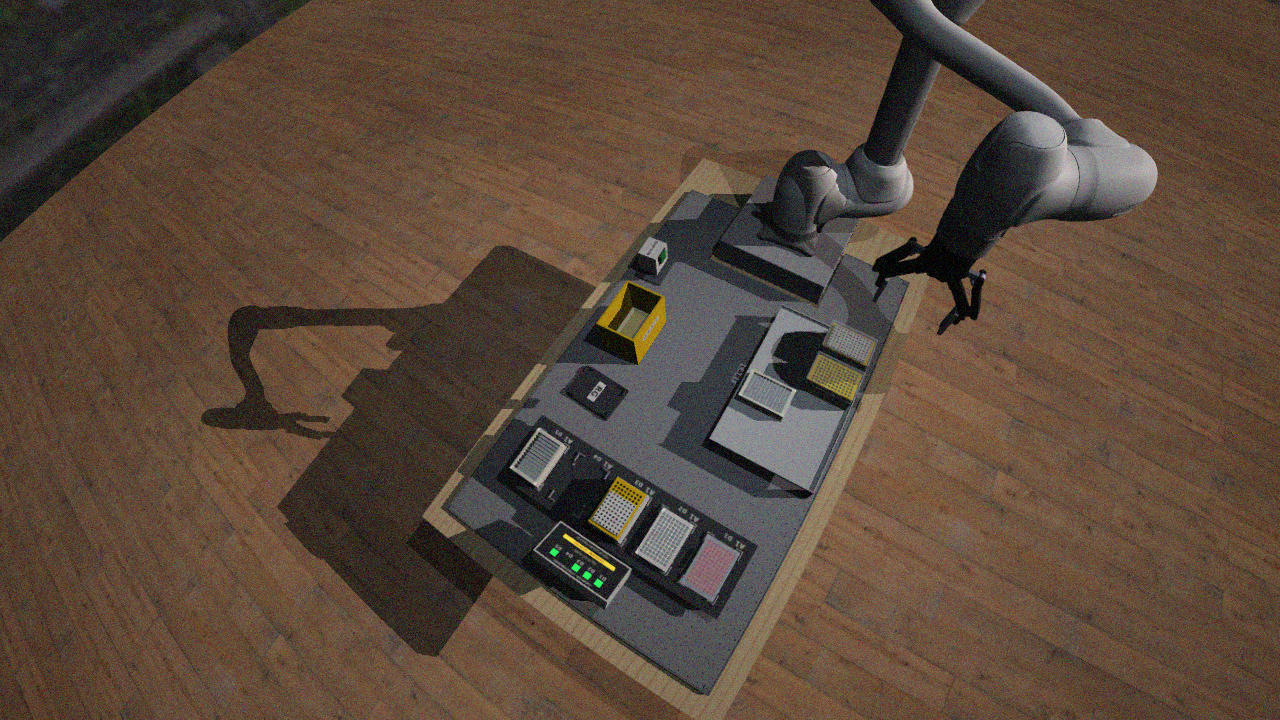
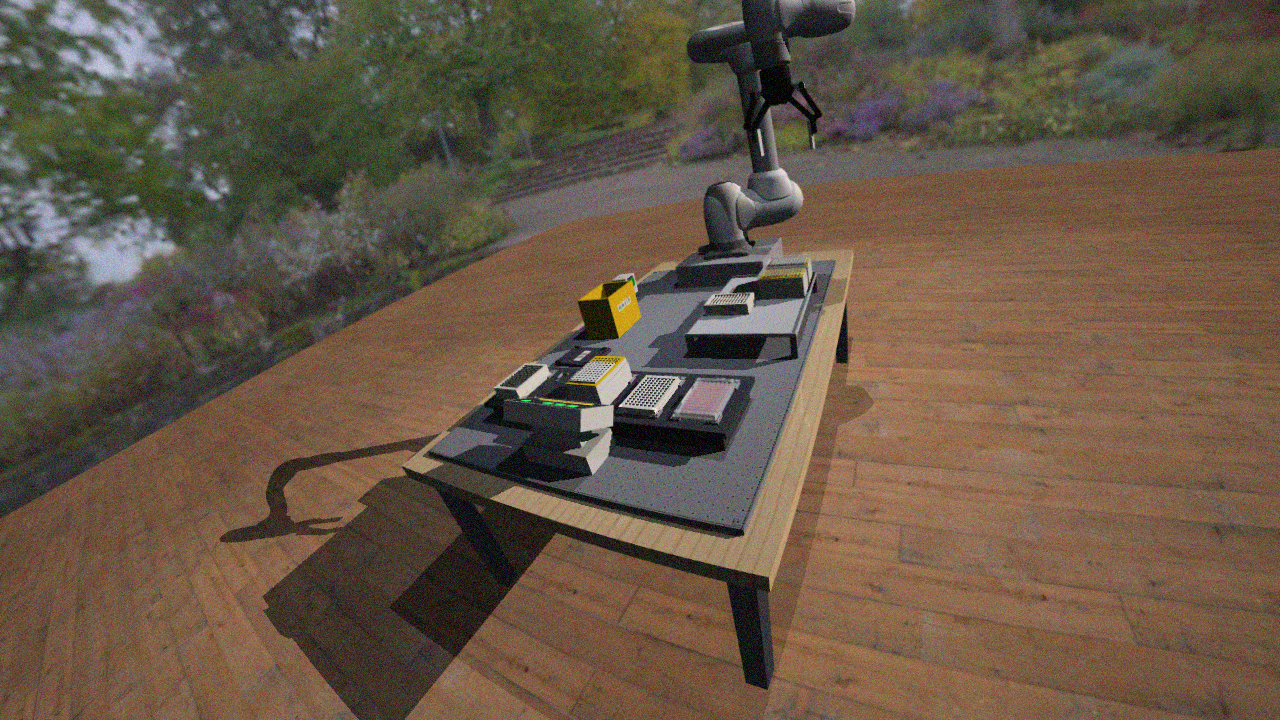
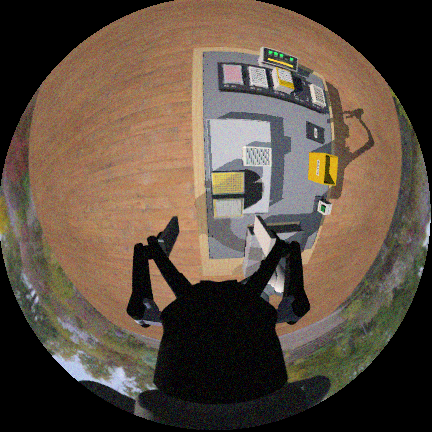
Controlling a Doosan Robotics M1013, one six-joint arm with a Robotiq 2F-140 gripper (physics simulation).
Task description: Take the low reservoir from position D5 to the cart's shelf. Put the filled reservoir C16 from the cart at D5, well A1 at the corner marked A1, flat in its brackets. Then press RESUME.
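Places are measured from the arm's base along level axes (x ahead, y left, z up), in centimetres.
Where they show: gripper, fingertip midpoint: (image 1: 908, 312) (image 2: 786, 152) (image 3: 216, 223); arm's base, origin of the base link: (image 1: 793, 228) (image 2: 730, 251).
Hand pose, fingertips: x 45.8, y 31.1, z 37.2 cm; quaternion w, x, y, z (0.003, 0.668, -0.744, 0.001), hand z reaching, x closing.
Observation:
Each offset is from my fingertips to the top centre of the thing. "spot": to the spot under its first point. Level surfaces: height alone.
The D5 reservoir {dx +50.2, dy -64.4, dz -36.9 cm} (image 1: 537, 457) (image 2: 521, 382) (image 3: 318, 95), white with troughs, sits at the D5 end of the black deck {dz -40.0 cm} (image 1: 745, 552). Its liquid level is too small to tell. Another white reservoir {dx +10.4, dy -19.6, dz -36.0 cm} (image 1: 767, 394) (image 2: 729, 303) (image 3: 257, 156) lies flat on the grey raised cart {dx +5.4, dy -12.5, dz -38.5 cm} (image 1: 774, 445) (image 2: 751, 324) (image 3: 235, 135). Its C16 label cannot be read. The control panel {spot: dx +67.4, dy -40.6, dz -32.7 cm} (image 1: 581, 564) (image 2: 556, 415) (image 3: 279, 59) shows a yellow bar and green lights; the word RESUME cannot be read. My gripper (image 1: 913, 304) (image 2: 787, 146) (image 3: 216, 223) is open and empty, high above the table's robot-base end, away from both reservoirs.
A yellow-topped rack {dx +0.5, dy -5.4, dz -32.1 cm} (image 1: 835, 376) and a pale rack {dx -10.2, dy -4.6, dz -32.1 cm} (image 1: 849, 343) stand on the cart's edge. The deck also holds a yellow-and-white rack {dx +52.5, dy -39.7, dz -33.6 cm} (image 1: 618, 509), a white plate {dx +53.6, dy -27.3, dz -38.6 cm} (image 1: 665, 539) and a pink plate {dx +54.8, dy -15.0, dz -38.6 cm} (image 1: 710, 567). A yellow waste bin {dx +5.4, dy -60.9, dz -31.6 cm} (image 1: 651, 333), a black RG pad {dx +26.2, dy -62.0, dz -43.7 cm} (image 1: 596, 391) and a small device {dx -18.3, dy -66.5, dz -34.7 cm} (image 1: 652, 256) stand opposite.

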